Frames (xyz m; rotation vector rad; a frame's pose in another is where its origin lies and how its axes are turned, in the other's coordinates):
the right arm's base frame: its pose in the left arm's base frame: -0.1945 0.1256 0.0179 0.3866 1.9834 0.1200
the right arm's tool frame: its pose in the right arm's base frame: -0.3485 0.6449 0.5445 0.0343 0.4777 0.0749
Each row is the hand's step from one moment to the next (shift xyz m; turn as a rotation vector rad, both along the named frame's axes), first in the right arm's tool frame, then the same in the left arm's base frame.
Working: the right arm's tool frame: its pose in the left arm's base frame: 0.5675 0.5731 0.2480 0.4882 2.4438 0.2443

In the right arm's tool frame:
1: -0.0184 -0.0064 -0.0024 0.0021 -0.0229 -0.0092
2: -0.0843 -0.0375 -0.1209 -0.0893 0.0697 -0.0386
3: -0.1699 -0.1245 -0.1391 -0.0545 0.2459 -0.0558
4: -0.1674 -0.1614 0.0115 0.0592 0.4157 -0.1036
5: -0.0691 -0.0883 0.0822 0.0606 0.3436 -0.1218
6: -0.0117 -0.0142 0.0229 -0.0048 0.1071 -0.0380
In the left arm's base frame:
1: 0.0102 -0.0134 0.0101 -0.0137 -0.0206 -0.0005
2: -0.0231 -0.0748 0.1304 0.0618 0.0257 0.0992
3: 0.0038 -0.1897 0.1664 0.0758 0.1998 0.1444
4: 0.0841 -0.2141 0.0360 0.0113 0.3981 0.1687
5: 0.0762 -0.1039 -0.0523 -0.0215 0.3317 0.1615
6: 0.0186 -0.0164 -0.0157 0.0107 0.0939 0.0633

